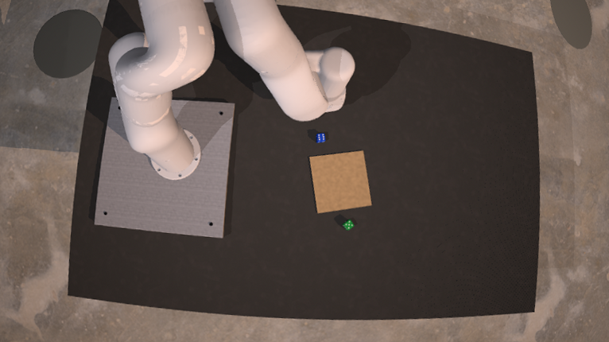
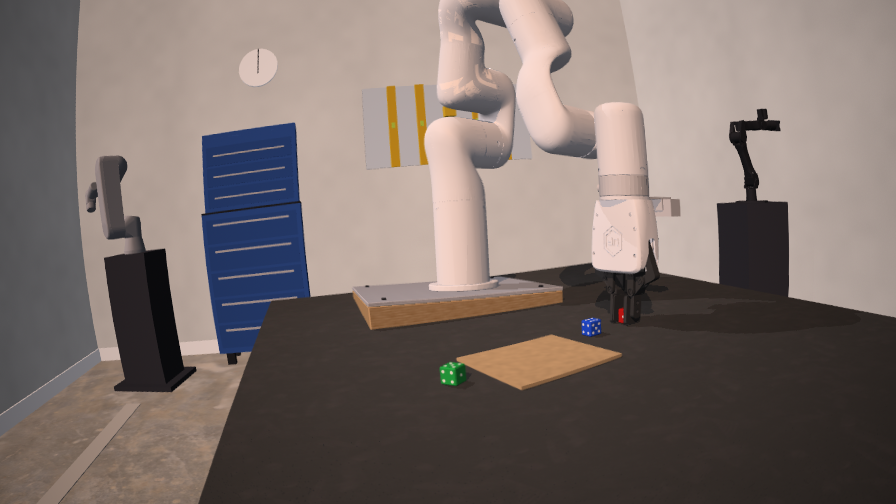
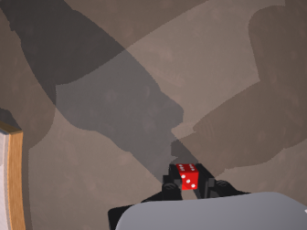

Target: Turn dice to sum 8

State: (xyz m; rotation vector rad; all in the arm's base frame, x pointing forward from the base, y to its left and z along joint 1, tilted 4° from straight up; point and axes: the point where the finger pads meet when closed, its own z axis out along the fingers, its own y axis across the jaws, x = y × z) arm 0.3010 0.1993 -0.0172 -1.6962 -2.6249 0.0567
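Now: the red die 10 mm below my hand. From my hand the other things lie so: tan mat (110 mm ahead, 160 mm to the right, 20 mm below); green die (150 mm ahead, 260 mm to the right, 10 mm below); blue die (30 mm ahead, 60 mm to the right, 10 mm below).
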